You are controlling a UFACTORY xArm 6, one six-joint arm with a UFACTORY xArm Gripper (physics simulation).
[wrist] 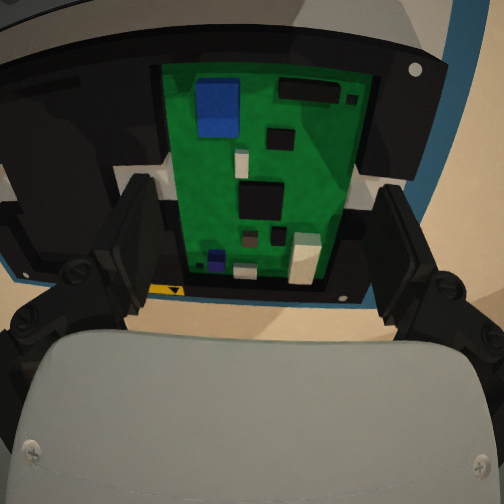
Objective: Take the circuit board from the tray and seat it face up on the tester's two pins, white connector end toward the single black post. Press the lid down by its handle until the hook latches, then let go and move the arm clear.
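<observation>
The green circuit board (265, 172) lies face up in a recess of the black tray (225, 165). It carries a blue block at the far left, several black chips and a white connector (303, 257) at its near right end. My gripper (265, 220) is open. Its two black fingers stand one on each side of the board, left finger (135, 240) and right finger (400, 250), both apart from the board's long edges. Nothing is held. The tester, its pins, post and lid are out of view.
The tray rests on a blue mat (450, 125) over a tan table top (480, 210). A small yellow label (166, 289) sits at the tray's near edge. My grey wrist housing (250, 420) fills the lower part of the view.
</observation>
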